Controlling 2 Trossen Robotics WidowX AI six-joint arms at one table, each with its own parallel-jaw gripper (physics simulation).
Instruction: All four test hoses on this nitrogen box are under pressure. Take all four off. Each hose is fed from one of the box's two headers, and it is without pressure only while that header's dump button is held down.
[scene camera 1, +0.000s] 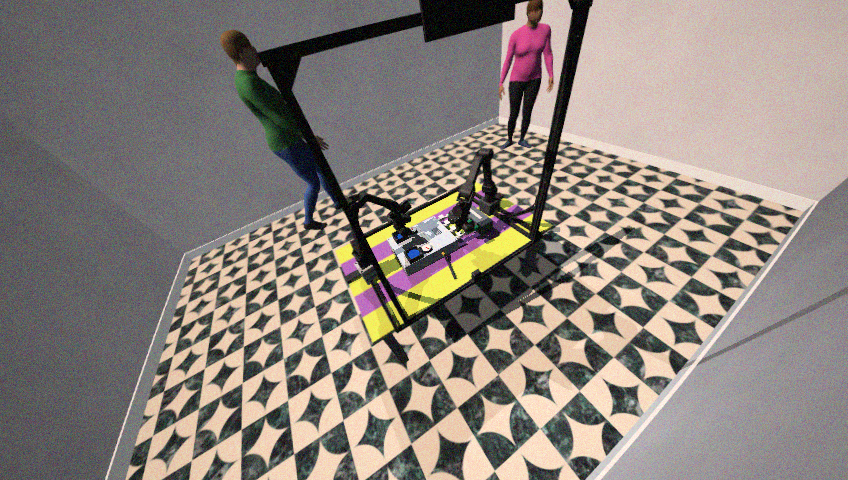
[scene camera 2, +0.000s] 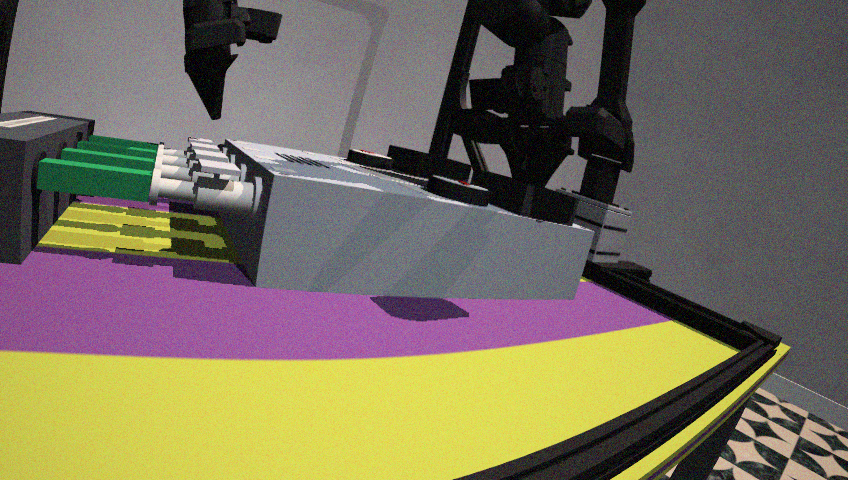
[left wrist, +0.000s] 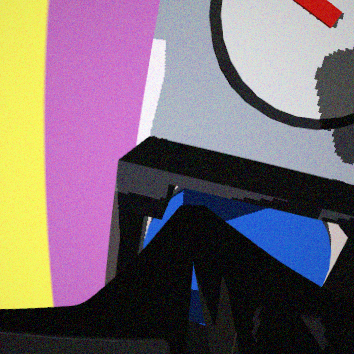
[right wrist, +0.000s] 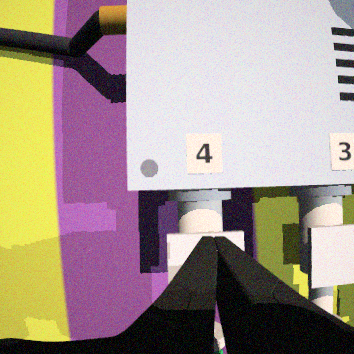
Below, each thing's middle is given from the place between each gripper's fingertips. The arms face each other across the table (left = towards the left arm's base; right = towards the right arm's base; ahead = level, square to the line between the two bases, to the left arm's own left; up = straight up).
My left hand is 130 mm past the dark labelled holder (scene camera 2: 38, 135), 470 mm to the left of it and 40 mm above it.
Right now my right hand is 10 cm short of the dark labelled holder, 20 cm to the left of it and 6 cm above it.
